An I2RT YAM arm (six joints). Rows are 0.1 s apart.
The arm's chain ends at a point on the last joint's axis. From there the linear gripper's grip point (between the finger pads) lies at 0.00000 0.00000 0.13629 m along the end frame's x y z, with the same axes.
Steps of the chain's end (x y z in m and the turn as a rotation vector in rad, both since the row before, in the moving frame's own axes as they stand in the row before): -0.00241 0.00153 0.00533 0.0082 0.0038 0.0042; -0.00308 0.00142 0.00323 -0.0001 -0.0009 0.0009; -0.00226 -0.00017 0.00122 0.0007 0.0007 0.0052; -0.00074 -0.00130 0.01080 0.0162 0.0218 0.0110; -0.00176 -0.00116 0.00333 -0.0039 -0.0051 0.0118; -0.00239 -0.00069 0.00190 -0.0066 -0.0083 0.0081; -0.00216 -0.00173 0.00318 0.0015 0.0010 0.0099; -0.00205 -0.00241 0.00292 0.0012 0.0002 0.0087; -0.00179 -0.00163 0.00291 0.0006 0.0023 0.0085; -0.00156 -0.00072 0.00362 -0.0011 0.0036 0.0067; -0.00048 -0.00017 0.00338 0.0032 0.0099 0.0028
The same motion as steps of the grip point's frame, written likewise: -0.00189 0.00041 0.00532 0.0082 0.0038 0.0042; -0.00320 0.00143 0.00323 -0.0001 -0.0009 0.0009; -0.00216 -0.00027 0.00122 0.0007 0.0007 0.0052; 0.00224 -0.00349 0.01075 0.0162 0.0218 0.0110; -0.00246 -0.00063 0.00333 -0.0039 -0.0051 0.0118; -0.00352 0.00020 0.00189 -0.0066 -0.0083 0.0081; -0.00202 -0.00193 0.00318 0.0015 0.0010 0.0099; -0.00202 -0.00257 0.00292 0.0012 0.0002 0.0087; -0.00148 -0.00171 0.00291 0.0006 0.0023 0.0085; -0.00107 -0.00057 0.00362 -0.0011 0.0036 0.0067; 0.00087 -0.00060 0.00337 0.0032 0.0099 0.0028
